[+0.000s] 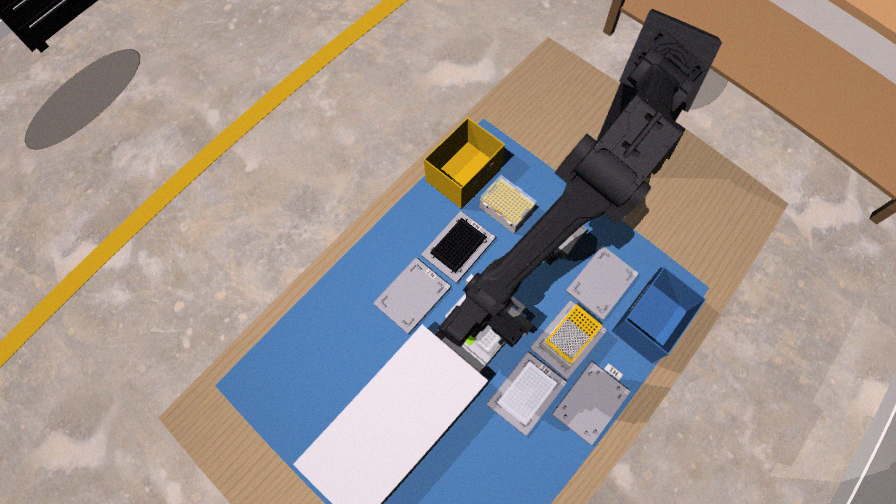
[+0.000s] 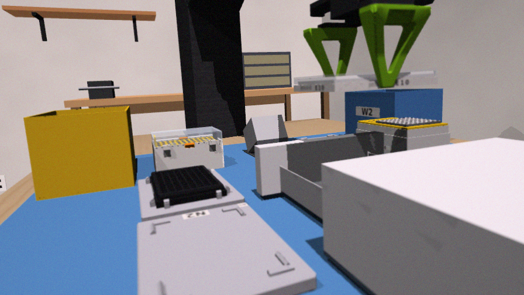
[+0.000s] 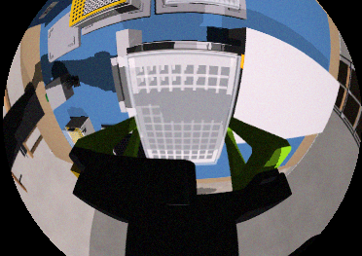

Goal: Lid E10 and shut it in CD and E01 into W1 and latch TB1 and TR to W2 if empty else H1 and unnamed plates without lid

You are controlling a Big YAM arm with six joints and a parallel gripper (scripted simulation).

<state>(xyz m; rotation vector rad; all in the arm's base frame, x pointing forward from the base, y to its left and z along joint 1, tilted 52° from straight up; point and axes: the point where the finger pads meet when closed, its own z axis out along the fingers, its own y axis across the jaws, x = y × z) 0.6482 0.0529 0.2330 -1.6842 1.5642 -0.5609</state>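
My hand is 12 cm above the cooler drawer, 3 cm short of it and 1 cm to the right of it. From my hand the other things lie so: white assay plate: right at my hand; white cooler CD: 16 cm ahead, 11 cm below, 4 cm to the left; clear lid: 1 cm above.
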